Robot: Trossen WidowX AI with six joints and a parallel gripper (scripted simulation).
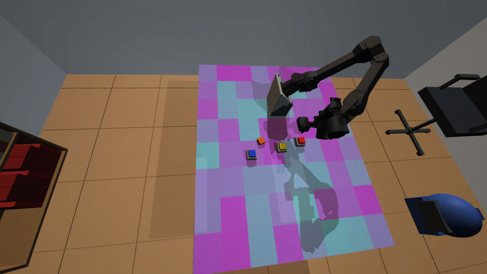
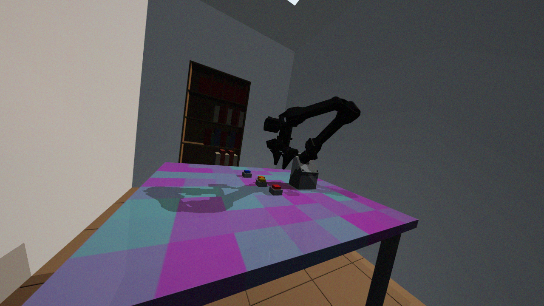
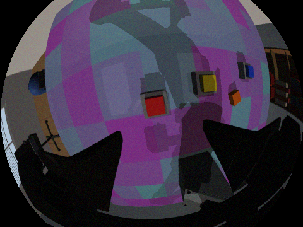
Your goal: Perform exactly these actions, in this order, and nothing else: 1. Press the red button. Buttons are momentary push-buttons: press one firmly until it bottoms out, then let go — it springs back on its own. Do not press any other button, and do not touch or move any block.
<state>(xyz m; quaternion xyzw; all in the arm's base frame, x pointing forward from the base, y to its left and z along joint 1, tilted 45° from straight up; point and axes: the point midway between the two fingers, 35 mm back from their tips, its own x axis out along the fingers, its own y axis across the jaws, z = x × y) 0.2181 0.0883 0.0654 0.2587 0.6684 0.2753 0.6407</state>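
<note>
Right now my gripper tip is 10 cm above the red button. From my gripper tip the other things lie so: yellow button: 11 cm to the right, 10 cm below, 3 cm ahead; small orange block: 21 cm to the right, 12 cm below, 1 cm behind; blue button: 27 cm to the right, 10 cm below, 7 cm ahead.
</note>
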